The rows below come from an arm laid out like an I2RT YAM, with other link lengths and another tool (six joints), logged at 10 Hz.
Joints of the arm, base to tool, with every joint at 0 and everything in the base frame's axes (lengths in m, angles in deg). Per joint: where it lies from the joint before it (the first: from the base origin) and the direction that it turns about. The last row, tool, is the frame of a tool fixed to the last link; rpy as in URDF.
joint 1: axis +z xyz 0 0 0.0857
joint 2: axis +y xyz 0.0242 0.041 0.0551
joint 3: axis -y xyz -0.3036 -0.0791 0
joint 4: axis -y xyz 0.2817 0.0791 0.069
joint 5: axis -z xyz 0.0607 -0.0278 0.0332
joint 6: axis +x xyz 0.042 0 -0.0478
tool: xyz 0.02 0.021 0.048 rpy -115.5 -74.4 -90
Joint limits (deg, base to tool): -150..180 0..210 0..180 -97..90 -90..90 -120..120
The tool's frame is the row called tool.
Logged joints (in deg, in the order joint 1, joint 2, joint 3, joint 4, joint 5, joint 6), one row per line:
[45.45 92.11 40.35 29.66 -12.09 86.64]
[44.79 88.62 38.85 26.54 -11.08 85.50]
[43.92 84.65 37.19 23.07 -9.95 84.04]
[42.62 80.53 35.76 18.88 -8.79 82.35]
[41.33 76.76 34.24 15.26 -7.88 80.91]
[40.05 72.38 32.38 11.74 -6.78 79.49]
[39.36 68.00 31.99 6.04 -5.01 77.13]
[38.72 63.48 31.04 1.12 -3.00 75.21]
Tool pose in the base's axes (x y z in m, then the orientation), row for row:
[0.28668 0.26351 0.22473 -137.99 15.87 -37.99]
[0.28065 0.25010 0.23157 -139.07 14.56 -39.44]
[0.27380 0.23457 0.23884 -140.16 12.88 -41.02]
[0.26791 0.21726 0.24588 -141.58 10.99 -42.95]
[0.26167 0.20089 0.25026 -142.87 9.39 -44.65]
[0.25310 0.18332 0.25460 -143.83 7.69 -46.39]
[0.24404 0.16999 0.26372 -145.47 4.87 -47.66]
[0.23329 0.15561 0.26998 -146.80 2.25 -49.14]
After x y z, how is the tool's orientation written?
As angles about the fixed x, y, z axes (roll, pitch, yaw), in degrees.
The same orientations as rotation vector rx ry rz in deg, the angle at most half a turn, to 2 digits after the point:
[-125.70 50.93 0.92]
[-126.61 52.31 -0.78]
[-127.63 53.79 -2.94]
[-128.86 55.75 -5.34]
[-129.93 57.59 -7.33]
[-130.71 59.44 -9.60]
[-132.78 60.76 -12.65]
[-134.35 62.38 -15.72]

